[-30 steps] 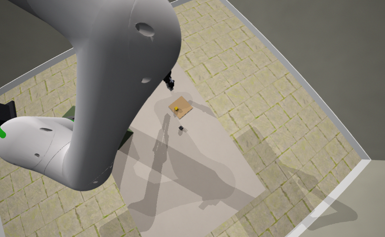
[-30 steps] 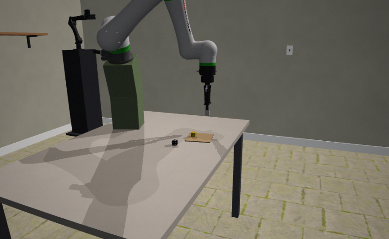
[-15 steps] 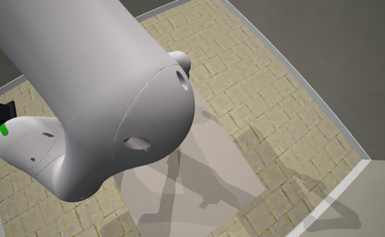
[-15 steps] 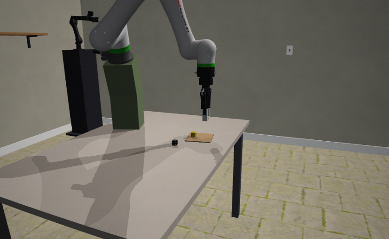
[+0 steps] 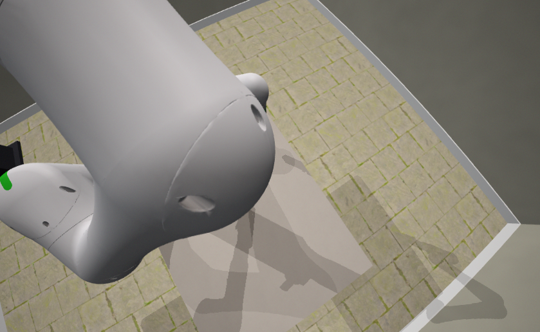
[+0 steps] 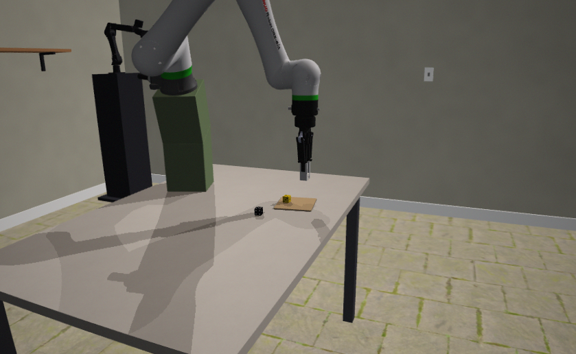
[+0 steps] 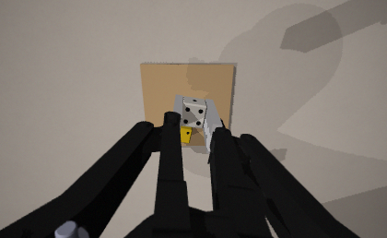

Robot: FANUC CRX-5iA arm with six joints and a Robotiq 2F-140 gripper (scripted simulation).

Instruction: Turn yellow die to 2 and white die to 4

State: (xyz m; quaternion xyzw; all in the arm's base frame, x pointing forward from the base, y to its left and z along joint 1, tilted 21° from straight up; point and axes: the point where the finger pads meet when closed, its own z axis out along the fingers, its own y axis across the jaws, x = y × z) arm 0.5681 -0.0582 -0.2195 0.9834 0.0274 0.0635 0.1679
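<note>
The tan mat is 4 cm behind my hand and 13 cm below it. From my hand the other things lie so: white die: 2 cm below; then black die: 12 cm behind, 15 cm to the right, 12 cm below; then yellow die: 7 cm behind, 12 cm below.
</note>
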